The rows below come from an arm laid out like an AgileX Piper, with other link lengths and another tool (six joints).
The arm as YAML. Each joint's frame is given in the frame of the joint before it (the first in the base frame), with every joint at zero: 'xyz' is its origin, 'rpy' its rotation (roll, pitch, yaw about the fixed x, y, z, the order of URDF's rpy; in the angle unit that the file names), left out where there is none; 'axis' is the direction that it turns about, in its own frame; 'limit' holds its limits. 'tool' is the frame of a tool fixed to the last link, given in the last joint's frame.
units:
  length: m
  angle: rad
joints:
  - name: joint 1
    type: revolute
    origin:
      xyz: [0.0, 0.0, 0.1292]
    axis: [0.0, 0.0, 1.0]
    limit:
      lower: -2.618
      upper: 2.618
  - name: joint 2
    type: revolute
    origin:
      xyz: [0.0, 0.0, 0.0]
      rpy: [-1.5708, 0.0, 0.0]
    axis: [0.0, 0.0, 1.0]
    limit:
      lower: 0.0
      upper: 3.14
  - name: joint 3
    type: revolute
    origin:
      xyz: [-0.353, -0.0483, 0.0]
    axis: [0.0, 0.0, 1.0]
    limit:
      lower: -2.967
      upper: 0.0
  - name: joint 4
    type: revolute
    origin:
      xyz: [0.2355, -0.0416, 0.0]
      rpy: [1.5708, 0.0, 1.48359]
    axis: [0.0, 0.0, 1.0]
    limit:
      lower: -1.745
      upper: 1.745
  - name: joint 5
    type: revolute
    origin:
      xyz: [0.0, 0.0, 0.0]
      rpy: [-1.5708, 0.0, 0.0]
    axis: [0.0, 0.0, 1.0]
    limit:
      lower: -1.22
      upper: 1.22
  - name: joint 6
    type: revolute
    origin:
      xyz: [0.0, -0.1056, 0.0]
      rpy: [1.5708, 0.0, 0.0]
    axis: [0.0, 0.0, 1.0]
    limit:
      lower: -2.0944
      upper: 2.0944
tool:
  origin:
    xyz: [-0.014, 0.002, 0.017]
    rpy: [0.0, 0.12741, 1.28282]
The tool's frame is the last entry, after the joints.
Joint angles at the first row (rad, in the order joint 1, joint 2, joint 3, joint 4, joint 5, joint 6):
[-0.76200 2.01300 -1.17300 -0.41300 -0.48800 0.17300]
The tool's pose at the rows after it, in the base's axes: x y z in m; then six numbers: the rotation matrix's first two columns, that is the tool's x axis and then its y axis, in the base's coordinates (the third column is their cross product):
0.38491, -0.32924, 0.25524, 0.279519, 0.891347, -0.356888, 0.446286, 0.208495, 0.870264
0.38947, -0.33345, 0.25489, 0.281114, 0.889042, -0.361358, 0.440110, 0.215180, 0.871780
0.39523, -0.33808, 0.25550, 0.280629, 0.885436, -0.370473, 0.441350, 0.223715, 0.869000
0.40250, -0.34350, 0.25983, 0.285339, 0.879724, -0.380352, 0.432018, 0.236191, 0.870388
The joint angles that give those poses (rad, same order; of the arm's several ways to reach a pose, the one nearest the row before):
[-0.76200 2.02701 -1.19101 -0.41400 -0.48300 0.17300]
[-0.76201 2.04299 -1.21599 -0.41501 -0.48400 0.17301]
[-0.76000 2.05901 -1.25003 -0.41702 -0.46998 0.17002]
[-0.75701 2.07501 -1.29501 -0.41702 -0.45800 0.17002]

